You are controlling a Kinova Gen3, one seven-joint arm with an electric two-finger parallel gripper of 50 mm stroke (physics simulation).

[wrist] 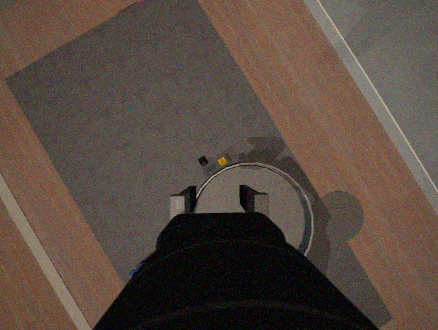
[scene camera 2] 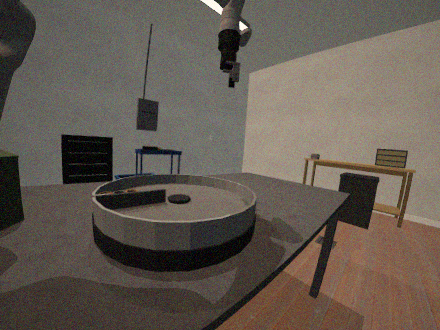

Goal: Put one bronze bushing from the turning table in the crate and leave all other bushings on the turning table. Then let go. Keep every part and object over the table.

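The turning table is a round pan with a pale rim, a dark base, a dark hub disc and a dark divider wall. Orange-brown bushing tops show just above the divider in the scene view, mostly hidden behind it; their number is unclear. My gripper is open and empty, high above the table; in the wrist view its fingers overlap the pan's left part. A blue edge, probably the crate, shows behind the pan; its inside is hidden.
The grey table carries a small housing with a yellow label and a black knob beside the pan. A dark green box stands at the scene view's left edge. A wooden bench stands beyond the table.
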